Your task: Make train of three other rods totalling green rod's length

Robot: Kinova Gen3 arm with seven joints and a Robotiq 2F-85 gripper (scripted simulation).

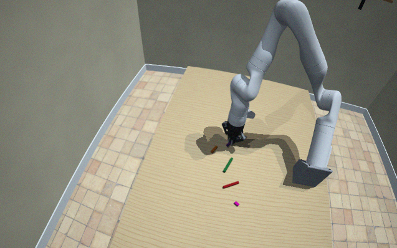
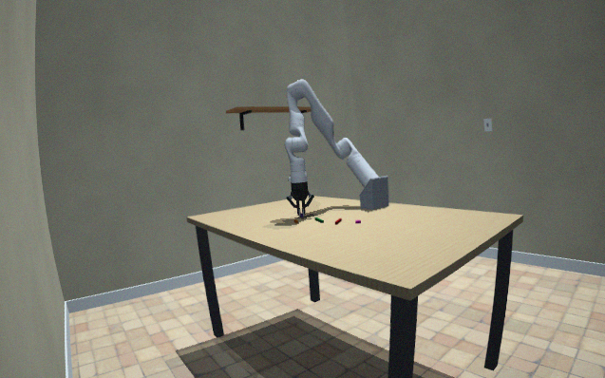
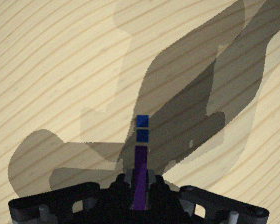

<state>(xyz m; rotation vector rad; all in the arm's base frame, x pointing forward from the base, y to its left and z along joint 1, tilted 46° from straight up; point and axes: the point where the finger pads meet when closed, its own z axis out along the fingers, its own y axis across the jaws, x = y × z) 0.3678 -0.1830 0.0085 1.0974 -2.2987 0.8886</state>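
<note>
Now: hand 7 cm short of the orange rod, 5 cm to the right of it and 2 cm above it. The rest, counted from my hand: green rod (12 cm to the left, 2 cm below); red rod (21 cm to the left, 2 cm below, 2 cm behind); purple rod (1 cm below).
</note>
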